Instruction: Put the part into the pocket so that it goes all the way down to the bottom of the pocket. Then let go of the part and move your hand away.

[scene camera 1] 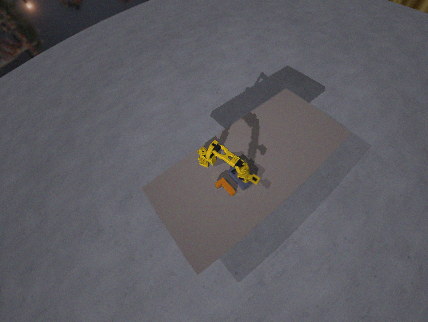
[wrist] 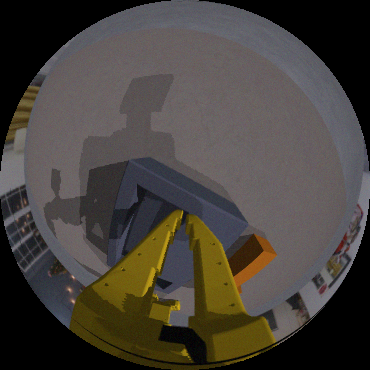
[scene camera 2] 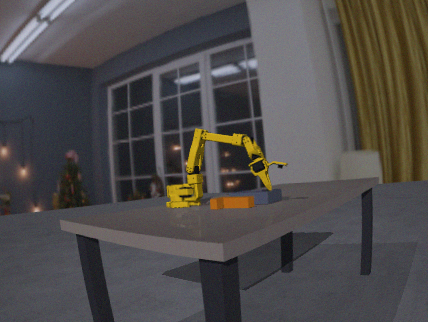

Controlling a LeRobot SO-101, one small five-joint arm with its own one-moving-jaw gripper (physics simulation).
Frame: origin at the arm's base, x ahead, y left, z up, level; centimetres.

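Seen in the pictures: hand, tool point: (scene camera 1: 248, 181) (wrist: 181, 217) (scene camera 2: 270, 189); arm's base, link origin: (scene camera 1: 209, 161) (wrist: 161, 298) (scene camera 2: 188, 206).
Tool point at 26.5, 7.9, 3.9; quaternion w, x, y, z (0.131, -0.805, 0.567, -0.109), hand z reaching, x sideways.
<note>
Pixels of each thing's top centre, then the offset from my tool point to it, as dx, dy, dz. Level surfaces: height alone.
- orange L-shaped part, top centre: (wrist: 244, 281) (scene camera 2: 231, 197) (scene camera 1: 224, 187) -5.9, -11.9, -0.9
- block, top centre: (wrist: 151, 259) (scene camera 2: 255, 191) (scene camera 1: 241, 174) -5.5, +0.1, -0.3
- table with its pocket, surface height: dz -3.4
The orange L-shaped part (scene camera 1: 226, 186) (scene camera 2: 235, 202) (wrist: 254, 266) lies flat on the table, outside the blue-grey block and beside it. The block (scene camera 2: 272, 196) (wrist: 225, 220) sits on the table with its pocket (wrist: 150, 215) facing up. The arm covers some of the block in the first scene view, and the jaws cover some of the pocket in the wrist view. My gripper (scene camera 2: 271, 189) (wrist: 184, 215) is shut and empty, its tips low over the block. Whether the tips touch the block, I cannot tell.
The arm's base (scene camera 1: 204, 157) (scene camera 2: 183, 195) stands on the brown table (scene camera 1: 200, 225) (scene camera 2: 150, 225), to the left of the part and the block in the second scene view. Shadows of the arm fall on the table beside the block.
</note>
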